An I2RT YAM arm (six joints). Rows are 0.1 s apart.
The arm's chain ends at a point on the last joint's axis. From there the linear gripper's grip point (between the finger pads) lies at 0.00 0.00 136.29 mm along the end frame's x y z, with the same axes.
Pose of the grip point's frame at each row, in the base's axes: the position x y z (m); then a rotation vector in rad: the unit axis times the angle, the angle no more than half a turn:
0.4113, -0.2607, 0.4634, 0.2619, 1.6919, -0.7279
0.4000, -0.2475, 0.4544, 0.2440, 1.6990, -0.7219
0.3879, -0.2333, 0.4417, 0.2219, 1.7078, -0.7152
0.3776, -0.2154, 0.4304, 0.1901, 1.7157, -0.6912
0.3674, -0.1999, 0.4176, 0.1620, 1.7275, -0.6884
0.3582, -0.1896, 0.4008, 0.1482, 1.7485, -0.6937
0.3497, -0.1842, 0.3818, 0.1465, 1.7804, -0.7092
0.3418, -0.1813, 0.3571, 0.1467, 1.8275, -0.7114
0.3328, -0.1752, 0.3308, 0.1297, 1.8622, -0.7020
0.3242, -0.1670, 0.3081, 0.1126, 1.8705, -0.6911
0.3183, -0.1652, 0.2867, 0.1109, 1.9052, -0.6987
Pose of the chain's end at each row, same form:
0.3022, -0.1800, 0.4755, 0.2619, 1.6919, -0.7279
0.2898, -0.1683, 0.4672, 0.2440, 1.6990, -0.7219
0.2765, -0.1560, 0.4553, 0.2219, 1.7078, -0.7152
0.2637, -0.1420, 0.4450, 0.1901, 1.7157, -0.6912
0.2524, -0.1285, 0.4334, 0.1620, 1.7275, -0.6884
0.2433, -0.1186, 0.4190, 0.1482, 1.7485, -0.6937
0.2363, -0.1118, 0.4038, 0.1465, 1.7804, -0.7092
0.2300, -0.1084, 0.3849, 0.1467, 1.8275, -0.7114
0.2212, -0.1039, 0.3630, 0.1297, 1.8622, -0.7020
0.2118, -0.0976, 0.3414, 0.1126, 1.8705, -0.6911
0.2076, -0.0951, 0.3241, 0.1109, 1.9052, -0.6987

